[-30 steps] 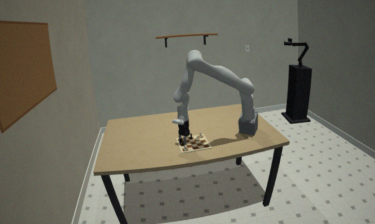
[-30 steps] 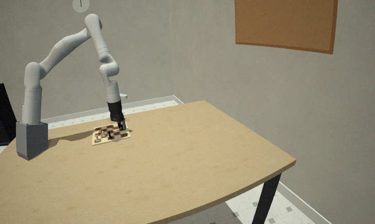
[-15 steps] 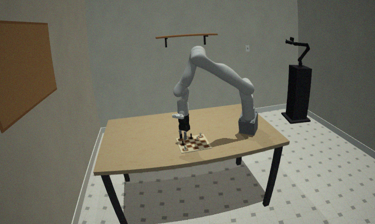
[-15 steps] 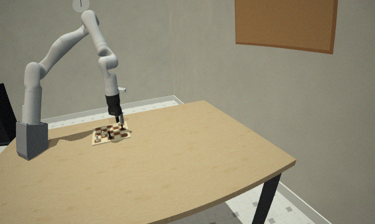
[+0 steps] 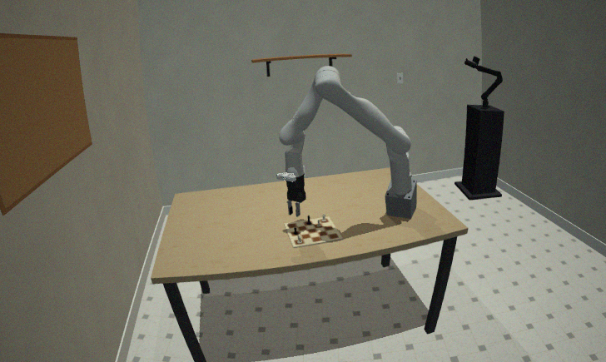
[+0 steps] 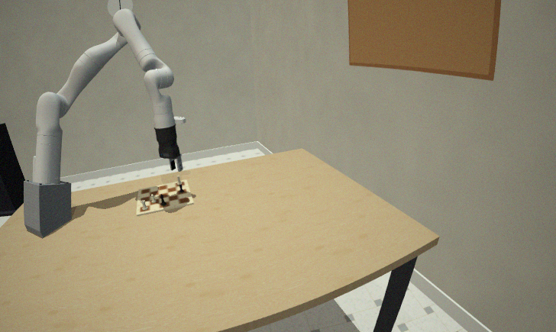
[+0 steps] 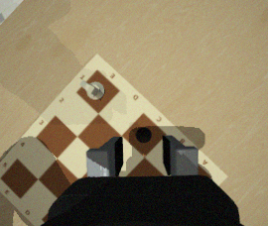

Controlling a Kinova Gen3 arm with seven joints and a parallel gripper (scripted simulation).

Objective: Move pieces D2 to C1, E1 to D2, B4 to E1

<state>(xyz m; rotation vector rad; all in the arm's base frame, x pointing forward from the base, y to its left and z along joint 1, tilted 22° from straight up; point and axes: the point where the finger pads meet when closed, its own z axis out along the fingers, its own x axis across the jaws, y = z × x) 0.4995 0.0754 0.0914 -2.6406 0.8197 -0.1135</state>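
My gripper is now 20 mm past the white piece, 80 mm to the right of it and 100 mm above it. The rest, counted from my hand: chessboard: 70 mm behind, 20 mm to the right, 120 mm below.
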